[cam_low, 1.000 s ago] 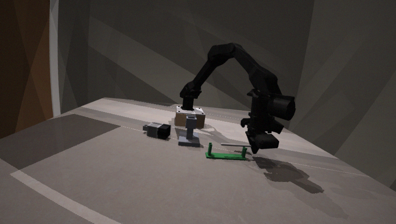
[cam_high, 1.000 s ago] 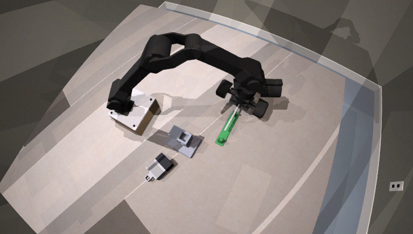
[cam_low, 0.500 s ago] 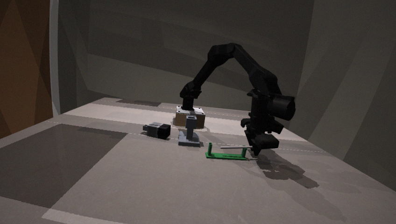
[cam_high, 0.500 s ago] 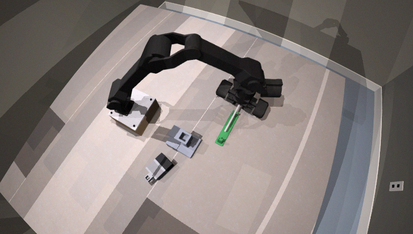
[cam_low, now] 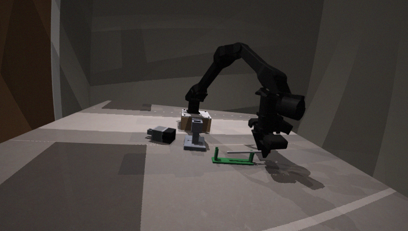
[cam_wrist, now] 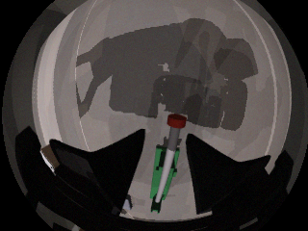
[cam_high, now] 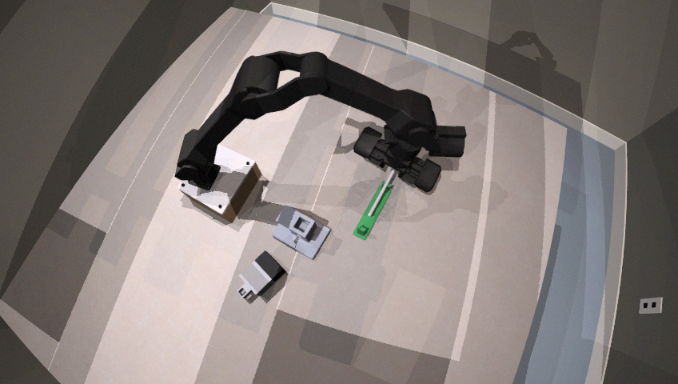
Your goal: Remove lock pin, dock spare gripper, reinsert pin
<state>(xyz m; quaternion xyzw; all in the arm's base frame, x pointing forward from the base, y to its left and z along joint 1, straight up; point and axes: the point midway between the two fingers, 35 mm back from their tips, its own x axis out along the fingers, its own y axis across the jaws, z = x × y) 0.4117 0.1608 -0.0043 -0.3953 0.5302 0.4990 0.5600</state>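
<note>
Right now my gripper tip is 10 mm past the green cradle, 100 mm to the left of it and 10 mm above it. Also, from my gripper tip: grey mount 150 mm behind, 200 mm to the right, 20 mm above; then spare gripper 200 mm behind, 330 mm to the right, 10 mm below.
</note>
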